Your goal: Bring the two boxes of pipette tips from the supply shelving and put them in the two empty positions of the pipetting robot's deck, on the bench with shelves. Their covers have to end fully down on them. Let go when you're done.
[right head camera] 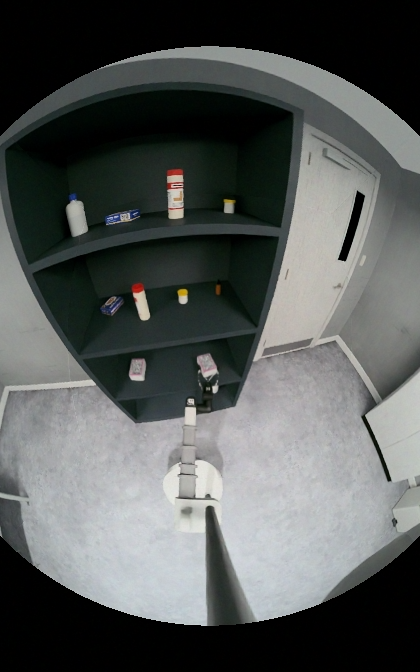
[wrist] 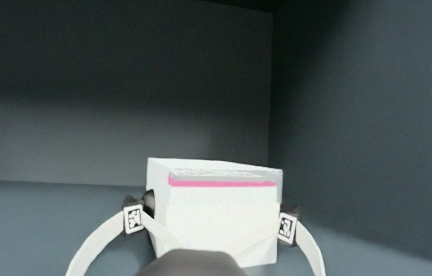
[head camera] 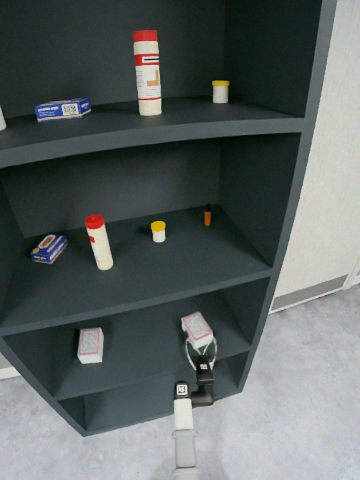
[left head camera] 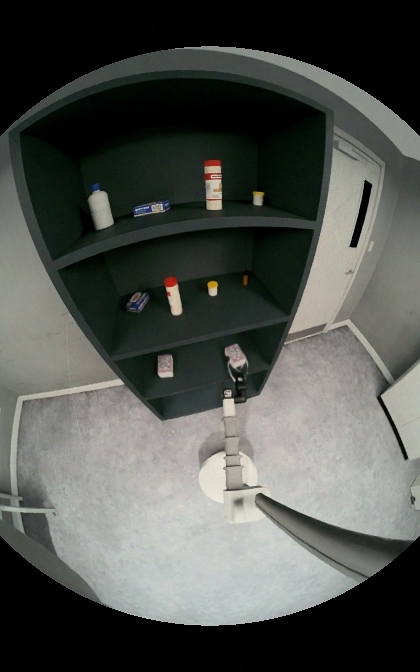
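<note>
The right box of pipette tips, white with a pink band and a clear cover, stands upright on the lower shelf near its right side. My gripper is shut on it, with one fingertip against each side face. The cover looks seated on the box. The left box of pipette tips stands on the same shelf, to the left and apart from the gripper. The pipetting robot's deck does not show in these views.
The shelf board above overhangs the boxes, and the unit's right side panel is close to the gripper. Red-capped bottles, yellow-lidded jars and blue boxes stand on upper shelves. A door is at right.
</note>
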